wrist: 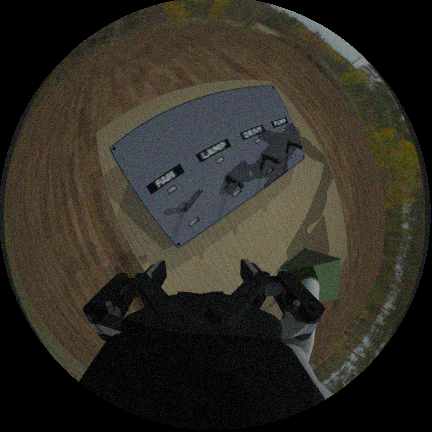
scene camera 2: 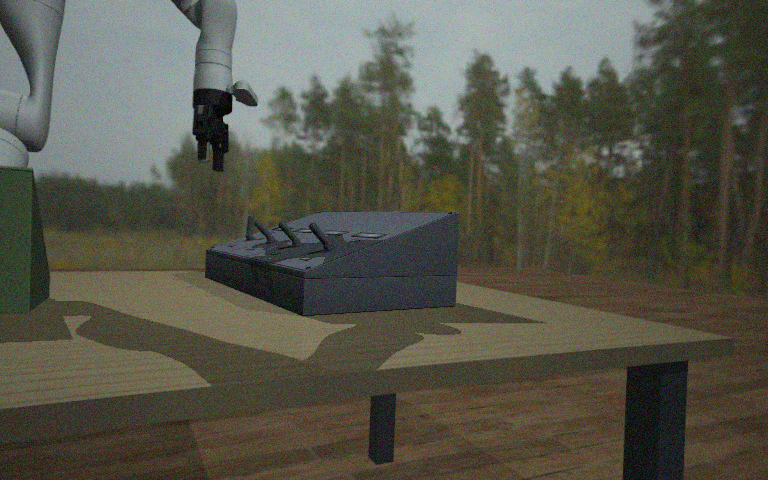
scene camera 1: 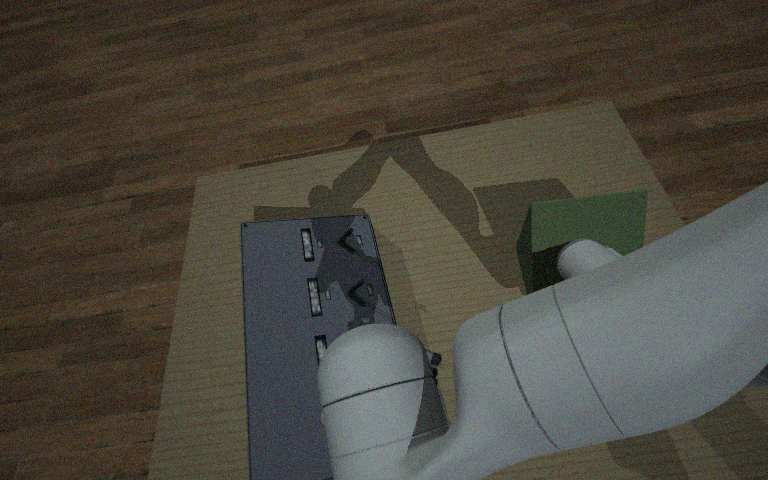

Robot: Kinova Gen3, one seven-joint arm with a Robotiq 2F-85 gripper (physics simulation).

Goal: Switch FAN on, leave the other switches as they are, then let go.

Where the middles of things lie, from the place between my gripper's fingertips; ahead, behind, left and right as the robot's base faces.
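Scene:
Sloped switch panel [scene camera 1: 296, 273]: 16 cm to the right of my hand, 19 cm ahead of it, 15 cm below it.

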